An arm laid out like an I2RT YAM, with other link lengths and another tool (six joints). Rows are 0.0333 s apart.
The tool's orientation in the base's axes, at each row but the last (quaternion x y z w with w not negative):
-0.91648, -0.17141, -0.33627, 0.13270
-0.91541, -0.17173, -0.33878, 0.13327
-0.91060, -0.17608, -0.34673, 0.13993
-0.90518, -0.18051, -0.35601, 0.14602
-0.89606, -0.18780, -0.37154, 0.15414
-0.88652, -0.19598, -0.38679, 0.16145
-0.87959, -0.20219, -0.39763, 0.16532
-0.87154, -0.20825, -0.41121, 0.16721
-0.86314, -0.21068, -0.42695, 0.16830
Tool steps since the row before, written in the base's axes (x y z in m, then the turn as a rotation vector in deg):
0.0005, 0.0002, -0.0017, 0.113, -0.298, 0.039
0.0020, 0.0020, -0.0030, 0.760, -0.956, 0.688
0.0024, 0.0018, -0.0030, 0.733, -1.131, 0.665
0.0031, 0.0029, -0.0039, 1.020, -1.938, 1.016
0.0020, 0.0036, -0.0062, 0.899, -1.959, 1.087
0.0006, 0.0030, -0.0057, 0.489, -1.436, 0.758
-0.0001, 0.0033, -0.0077, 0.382, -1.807, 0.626
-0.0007, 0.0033, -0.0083, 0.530, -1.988, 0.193
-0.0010, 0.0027, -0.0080, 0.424, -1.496, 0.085
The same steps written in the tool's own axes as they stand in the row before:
-0.0007, 0.0002, 0.0016, 0.040, 0.311, -0.071
-0.0001, -0.0006, 0.0041, 0.785, 1.085, -0.414
0.0000, -0.0002, 0.0042, 0.711, 1.234, -0.479
0.0000, -0.0007, 0.0057, 0.972, 2.030, -0.873
-0.0024, -0.0014, 0.0069, 0.939, 1.985, -1.003
-0.0032, -0.0016, 0.0054, 0.553, 1.380, -0.816
-0.0052, -0.0019, 0.0063, 0.305, 1.665, -0.968
-0.0062, -0.0022, 0.0061, 0.008, 1.946, -0.694
-0.0064, -0.0019, 0.0052, -0.029, 1.484, -0.471

